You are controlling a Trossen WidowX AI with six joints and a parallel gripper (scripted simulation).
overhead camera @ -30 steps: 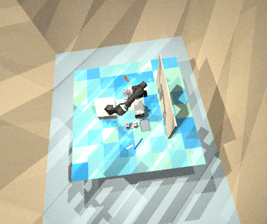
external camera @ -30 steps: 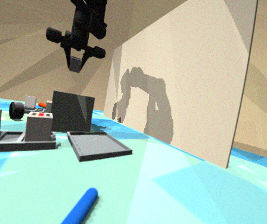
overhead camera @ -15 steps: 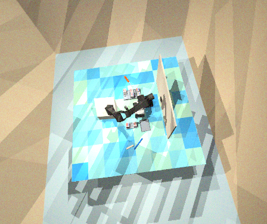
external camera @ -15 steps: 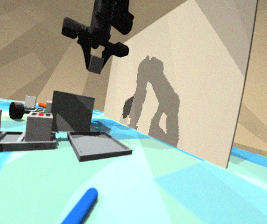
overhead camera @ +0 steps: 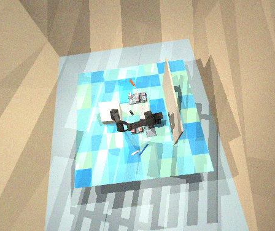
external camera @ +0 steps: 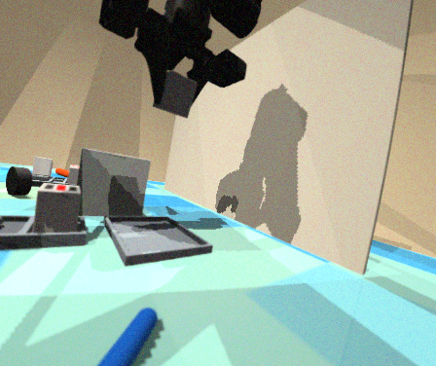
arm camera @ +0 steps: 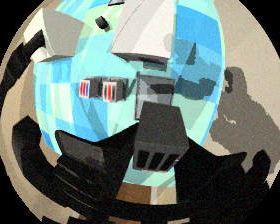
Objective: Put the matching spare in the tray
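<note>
Right now the shallow dark tray is 160 mm below my gripper tip and 10 mm to the right of it. Also, from my gripper tip: blue pen (210 mm to the right, 160 mm below, 60 mm behind); then plain grey box (170 mm to the left, 120 mm below, 60 mm behind); then dark rack (160 mm below, 140 mm behind, 10 mm to the right).
</note>
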